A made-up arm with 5 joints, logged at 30 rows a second.
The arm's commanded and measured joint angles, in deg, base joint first. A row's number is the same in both.
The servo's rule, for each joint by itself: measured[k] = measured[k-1] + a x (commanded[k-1-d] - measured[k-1]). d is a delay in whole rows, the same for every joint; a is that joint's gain. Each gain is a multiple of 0.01, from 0.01 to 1. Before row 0 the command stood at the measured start. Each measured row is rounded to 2 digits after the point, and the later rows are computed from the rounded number. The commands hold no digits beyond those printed.
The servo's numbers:
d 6
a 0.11 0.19 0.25 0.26 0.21
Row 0, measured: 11.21 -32.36 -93.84 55.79 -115.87
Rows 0 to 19, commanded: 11.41 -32.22 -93.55 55.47 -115.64; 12.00 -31.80 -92.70 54.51 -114.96; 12.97 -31.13 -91.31 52.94 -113.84; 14.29 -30.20 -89.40 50.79 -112.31; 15.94 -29.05 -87.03 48.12 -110.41; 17.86 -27.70 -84.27 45.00 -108.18; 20.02 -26.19 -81.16 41.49 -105.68; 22.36 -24.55 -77.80 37.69 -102.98; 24.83 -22.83 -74.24 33.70 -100.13; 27.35 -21.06 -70.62 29.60 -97.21; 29.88 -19.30 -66.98 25.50 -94.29; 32.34 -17.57 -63.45 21.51 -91.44; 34.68 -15.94 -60.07 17.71 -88.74; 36.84 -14.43 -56.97 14.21 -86.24; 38.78 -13.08 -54.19 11.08 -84.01; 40.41 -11.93 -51.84 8.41 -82.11; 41.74 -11.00 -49.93 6.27 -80.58; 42.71 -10.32 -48.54 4.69 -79.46; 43.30 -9.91 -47.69 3.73 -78.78; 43.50 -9.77 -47.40 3.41 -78.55
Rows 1 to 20, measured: 11.21 -32.36 -93.84 55.79 -115.87; 11.21 -32.36 -93.84 55.79 -115.87; 11.21 -32.36 -93.84 55.79 -115.87; 11.21 -32.36 -93.84 55.79 -115.87; 11.21 -32.36 -93.84 55.79 -115.87; 11.21 -32.36 -93.84 55.79 -115.87; 11.23 -32.33 -93.77 55.71 -115.82; 11.31 -32.23 -93.50 55.40 -115.64; 11.49 -32.02 -92.95 54.76 -115.26; 11.80 -31.67 -92.06 53.73 -114.64; 12.26 -31.17 -90.80 52.27 -113.75; 12.88 -30.51 -89.17 50.38 -112.58; 13.67 -29.69 -87.17 48.07 -111.13; 14.63 -28.71 -84.83 45.37 -109.42; 15.75 -27.59 -82.18 42.34 -107.47; 17.03 -26.35 -79.29 39.03 -105.32; 18.44 -25.01 -76.21 35.51 -103.00; 19.97 -23.60 -73.02 31.87 -100.57; 21.59 -22.14 -69.78 28.19 -98.09; 23.27 -20.68 -66.58 24.56 -95.60
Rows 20 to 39, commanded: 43.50 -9.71 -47.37 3.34 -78.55; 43.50 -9.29 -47.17 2.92 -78.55; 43.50 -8.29 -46.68 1.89 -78.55; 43.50 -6.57 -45.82 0.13 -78.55; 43.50 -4.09 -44.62 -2.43 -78.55; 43.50 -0.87 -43.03 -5.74 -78.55; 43.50 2.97 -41.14 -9.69 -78.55; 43.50 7.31 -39.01 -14.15 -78.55; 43.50 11.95 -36.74 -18.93 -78.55; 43.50 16.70 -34.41 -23.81 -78.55; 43.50 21.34 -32.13 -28.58 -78.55; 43.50 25.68 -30.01 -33.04 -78.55; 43.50 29.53 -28.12 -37.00 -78.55; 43.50 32.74 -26.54 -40.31 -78.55; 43.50 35.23 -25.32 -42.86 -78.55; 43.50 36.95 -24.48 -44.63 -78.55; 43.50 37.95 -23.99 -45.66 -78.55; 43.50 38.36 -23.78 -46.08 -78.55; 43.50 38.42 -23.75 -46.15 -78.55; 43.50 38.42 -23.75 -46.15 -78.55
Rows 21 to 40, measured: 24.98 -19.24 -63.48 21.06 -93.17; 26.68 -17.85 -60.57 17.77 -90.85; 28.34 -16.55 -57.91 14.78 -88.69; 29.92 -15.37 -55.57 12.16 -86.75; 31.39 -14.33 -53.60 9.97 -85.08; 32.72 -13.46 -52.05 8.26 -83.71; 33.91 -12.75 -50.88 6.98 -82.63; 34.96 -12.09 -49.95 5.92 -81.77; 35.90 -11.37 -49.13 4.87 -81.09; 36.74 -10.46 -48.30 3.64 -80.56; 37.48 -9.25 -47.38 2.06 -80.14; 38.14 -7.66 -46.29 0.03 -79.81; 38.73 -5.64 -45.00 -2.50 -79.55; 39.25 -3.18 -43.50 -5.53 -79.34; 39.72 -0.31 -41.81 -9.01 -79.17; 40.14 2.92 -39.96 -12.86 -79.04; 40.51 6.42 -38.00 -16.95 -78.94; 40.84 10.08 -36.00 -21.13 -78.86; 41.13 13.78 -34.03 -25.26 -78.79; 41.39 17.38 -32.16 -29.17 -78.74
